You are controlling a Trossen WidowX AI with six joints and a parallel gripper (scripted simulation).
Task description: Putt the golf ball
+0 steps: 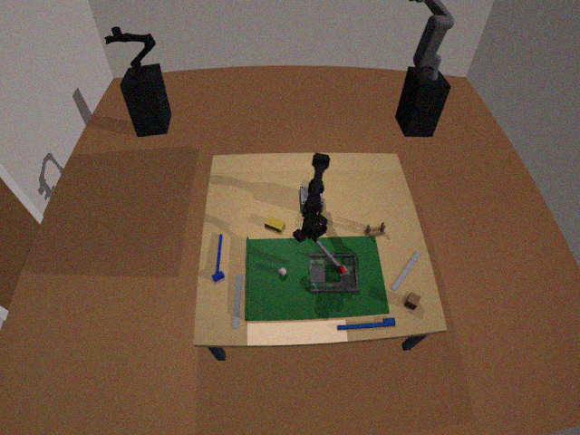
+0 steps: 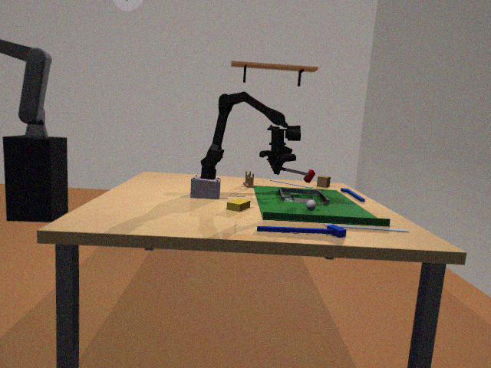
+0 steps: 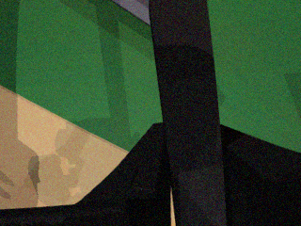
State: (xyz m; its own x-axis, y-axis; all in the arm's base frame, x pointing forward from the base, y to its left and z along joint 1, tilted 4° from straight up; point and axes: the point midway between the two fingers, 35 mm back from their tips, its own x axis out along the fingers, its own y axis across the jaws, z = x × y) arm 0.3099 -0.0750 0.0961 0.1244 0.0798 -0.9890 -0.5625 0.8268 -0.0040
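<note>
My gripper tip is now 18 cm past the yellow block, 17 cm to the left of it and 11 cm above it. Also, from my gripper tip: small wooden stand (8 cm behind, 40 cm to the left, 9 cm below); white golf ball (13 cm ahead, 16 cm to the right, 10 cm below); brown cube (38 cm ahead, 50 cm to the left, 10 cm below).
</note>
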